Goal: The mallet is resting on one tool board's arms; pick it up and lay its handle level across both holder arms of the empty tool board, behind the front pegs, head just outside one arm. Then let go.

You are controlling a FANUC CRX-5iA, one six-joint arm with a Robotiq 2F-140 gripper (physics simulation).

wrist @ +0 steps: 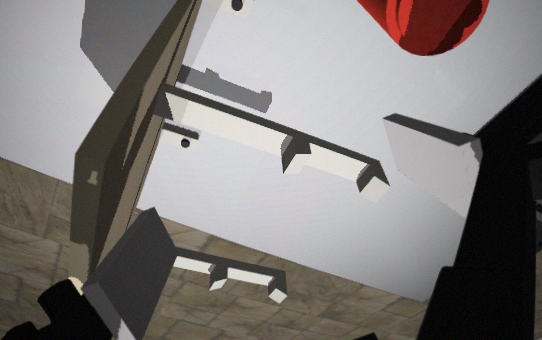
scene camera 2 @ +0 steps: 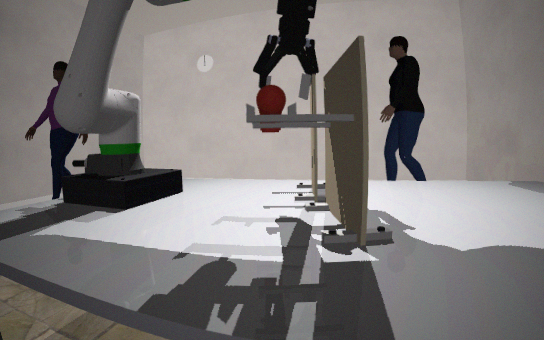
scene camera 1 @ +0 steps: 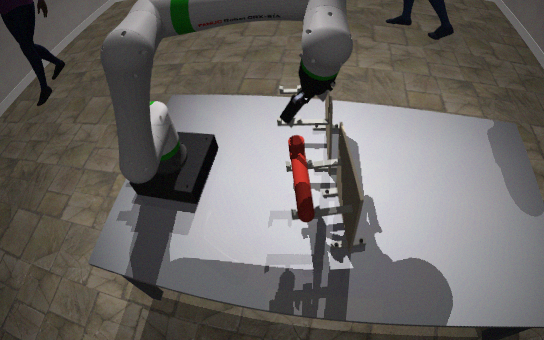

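Pixels of known places: gripper, fingertip midpoint: (wrist: 275,188) (scene camera 1: 304,110); arm's base at its link origin: (scene camera 2: 121,172) (scene camera 1: 169,158).
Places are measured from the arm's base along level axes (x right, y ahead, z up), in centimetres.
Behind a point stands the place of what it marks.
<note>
The red mallet (scene camera 1: 302,185) {y 49.3, x 25.1, z 15.9 cm} (scene camera 2: 270,100) {y 50.3, x 34.5, z 13.2 cm} (wrist: 430,25) {y 47.8, x 9.7, z 17.6 cm} rests on the holder arms of the nearer tool board (scene camera 1: 350,185) {y 62.0, x 25.4, z 15.6 cm} (scene camera 2: 347,125) {y 62.1, x 27.0, z 10.1 cm}, its handle lying across them. The farther tool board (scene camera 1: 328,145) {y 58.0, x -0.1, z 3.0 cm} (scene camera 2: 313,150) {y 58.0, x -0.4, z 5.3 cm} (wrist: 112,165) {y 57.9, x 2.8, z 23.5 cm} is empty. Its nearer holder arm (scene camera 1: 311,123) {y 52.5, x -0.2, z 13.5 cm} (wrist: 230,125) {y 53.2, x -0.9, z 13.7 cm} and farther holder arm (scene camera 1: 289,90) {y 45.5, x -17.2, z 13.7 cm} (wrist: 192,264) {y 51.6, x -17.0, z 13.7 cm} each carry raised pegs. My gripper (scene camera 1: 298,113) {y 50.6, x -0.4, z 18.8 cm} (scene camera 2: 284,82) (wrist: 275,188) {y 50.6, x -0.4, z 18.8 cm} is open and empty, above the empty board's arms and beyond the mallet. Its fingers stand on either side of those arms in the wrist view. In scene camera 1, one finger is largely hidden.
The boards stand upright on small feet with dark bolts on the white table (scene camera 1: 425,150) {y 98.1, x -6.0, z -7.6 cm} (scene camera 2: 440,210) {y 85.8, x 16.2, z -7.6 cm}. The arm's black base (scene camera 1: 172,192) {y 4.0, x 14.2, z -2.0 cm} (scene camera 2: 95,192) {y 0.9, x 13.7, z -3.8 cm} is left of the boards. Two people (scene camera 2: 405,85) (scene camera 2: 59,110) stand beyond the table. Dark shadows cross the tabletop.
</note>
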